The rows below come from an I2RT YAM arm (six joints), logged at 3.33 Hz.
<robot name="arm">
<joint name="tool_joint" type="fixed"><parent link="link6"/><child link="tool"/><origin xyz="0 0 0" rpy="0 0 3.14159"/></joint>
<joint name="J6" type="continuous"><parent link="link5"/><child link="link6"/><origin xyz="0 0.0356 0.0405" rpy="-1.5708 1.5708 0"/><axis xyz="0 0 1"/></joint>
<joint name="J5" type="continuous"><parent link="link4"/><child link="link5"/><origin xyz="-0.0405 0.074 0.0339" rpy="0 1.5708 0"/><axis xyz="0 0 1"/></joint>
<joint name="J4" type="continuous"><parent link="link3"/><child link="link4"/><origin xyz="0.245 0.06 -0.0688" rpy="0 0 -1.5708"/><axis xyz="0 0 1"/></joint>
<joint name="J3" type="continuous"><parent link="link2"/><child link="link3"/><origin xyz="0 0.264 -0.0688" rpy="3.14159 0 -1.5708"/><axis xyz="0 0 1"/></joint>
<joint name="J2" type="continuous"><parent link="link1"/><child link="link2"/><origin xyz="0.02 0.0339 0.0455" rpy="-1.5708 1.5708 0"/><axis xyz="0 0 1"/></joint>
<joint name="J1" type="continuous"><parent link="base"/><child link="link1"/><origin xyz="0 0 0.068" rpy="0 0 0"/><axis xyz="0 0 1"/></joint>
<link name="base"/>
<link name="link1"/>
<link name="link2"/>
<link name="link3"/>
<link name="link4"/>
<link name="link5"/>
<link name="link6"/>
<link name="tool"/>
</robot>
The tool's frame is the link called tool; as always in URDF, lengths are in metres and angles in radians. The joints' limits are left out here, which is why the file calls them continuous.
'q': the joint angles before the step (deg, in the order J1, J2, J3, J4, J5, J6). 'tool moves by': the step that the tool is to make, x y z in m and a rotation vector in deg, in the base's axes. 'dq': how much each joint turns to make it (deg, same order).
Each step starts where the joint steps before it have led.
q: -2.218, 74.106, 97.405, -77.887, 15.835, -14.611
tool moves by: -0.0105, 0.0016, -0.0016, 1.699, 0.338, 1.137
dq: -0.009, -1.985, -1.479, -0.919, -2.037, 0.036
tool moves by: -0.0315, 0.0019, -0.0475, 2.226, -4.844, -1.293
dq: -0.007, -13.358, -20.649, 11.462, -1.149, 2.548
